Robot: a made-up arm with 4 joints.
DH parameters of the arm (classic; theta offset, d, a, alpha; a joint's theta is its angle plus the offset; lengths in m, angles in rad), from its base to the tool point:
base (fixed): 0 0.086 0 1.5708
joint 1: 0 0.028 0.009 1.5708
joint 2: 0 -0.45 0.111 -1.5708
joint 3: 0 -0.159 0.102 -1.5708
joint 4: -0.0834 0 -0.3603 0
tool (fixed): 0.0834 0.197 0 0
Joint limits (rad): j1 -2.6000..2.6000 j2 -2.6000..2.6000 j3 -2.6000..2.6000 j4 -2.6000..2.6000
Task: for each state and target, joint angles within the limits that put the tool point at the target. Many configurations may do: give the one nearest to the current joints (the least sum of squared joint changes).
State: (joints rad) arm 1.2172 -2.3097 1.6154 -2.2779
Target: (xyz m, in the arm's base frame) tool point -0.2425 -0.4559 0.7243
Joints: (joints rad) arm 0.5115 -2.6000 2.2052 -2.5973
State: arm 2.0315 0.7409 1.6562 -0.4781
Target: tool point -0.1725 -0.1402 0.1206
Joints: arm 2.0783 1.3245 2.3156 0.3200
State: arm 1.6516 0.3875 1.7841 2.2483
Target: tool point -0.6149 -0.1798 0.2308
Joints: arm 1.0908 0.2279 1.7852 1.9557
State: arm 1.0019 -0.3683 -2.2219 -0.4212
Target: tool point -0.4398 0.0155 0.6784
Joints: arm 1.2809 0.2822 -2.0418 0.0741
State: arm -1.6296 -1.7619 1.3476 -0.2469
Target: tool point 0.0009 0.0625 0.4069
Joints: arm -1.0417 -1.3149 1.9575 -0.3162
